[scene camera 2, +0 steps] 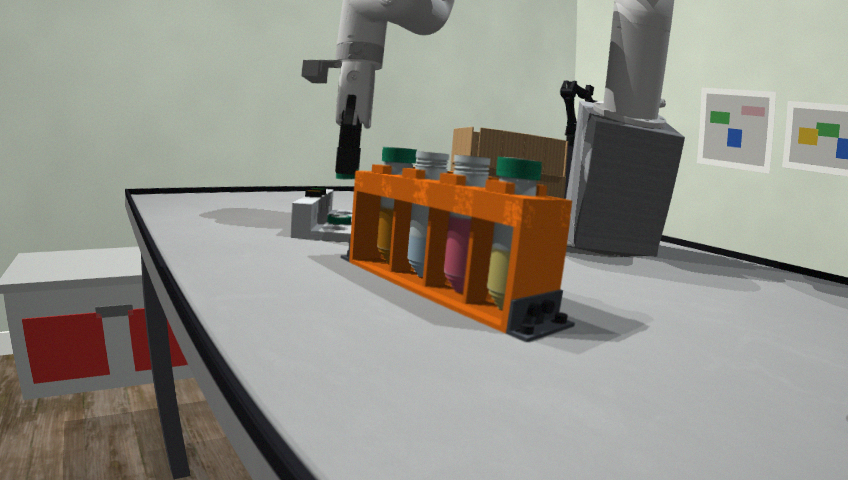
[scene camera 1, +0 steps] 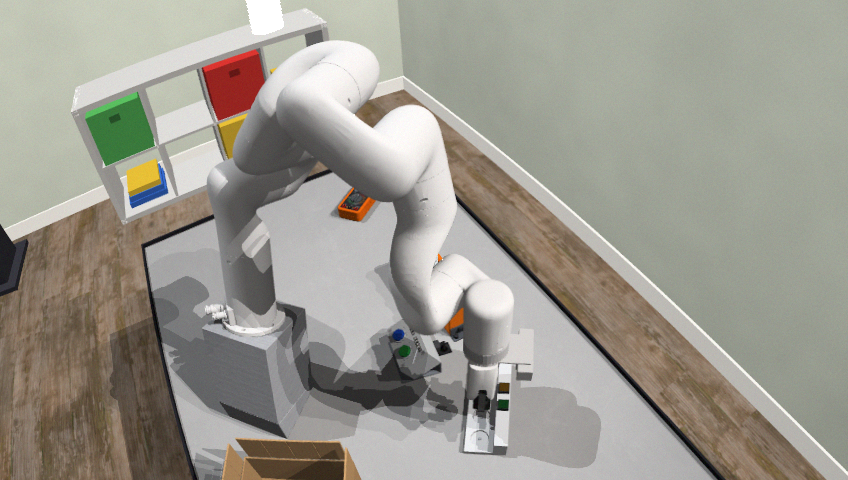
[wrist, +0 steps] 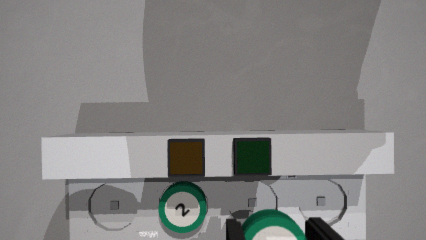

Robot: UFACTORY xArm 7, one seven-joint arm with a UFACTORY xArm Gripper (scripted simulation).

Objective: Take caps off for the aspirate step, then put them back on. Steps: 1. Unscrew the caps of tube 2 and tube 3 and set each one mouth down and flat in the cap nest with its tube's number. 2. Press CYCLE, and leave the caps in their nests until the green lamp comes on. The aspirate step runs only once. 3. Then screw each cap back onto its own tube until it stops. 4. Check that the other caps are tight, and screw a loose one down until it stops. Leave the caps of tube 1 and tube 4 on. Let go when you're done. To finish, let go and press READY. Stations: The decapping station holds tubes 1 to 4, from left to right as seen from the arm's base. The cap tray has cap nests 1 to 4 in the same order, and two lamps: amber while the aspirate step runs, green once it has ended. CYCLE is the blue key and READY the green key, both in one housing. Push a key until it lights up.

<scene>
The pictures show: my gripper, a cardboard box, a cap 2, a cap 1 and a key housing.
</scene>
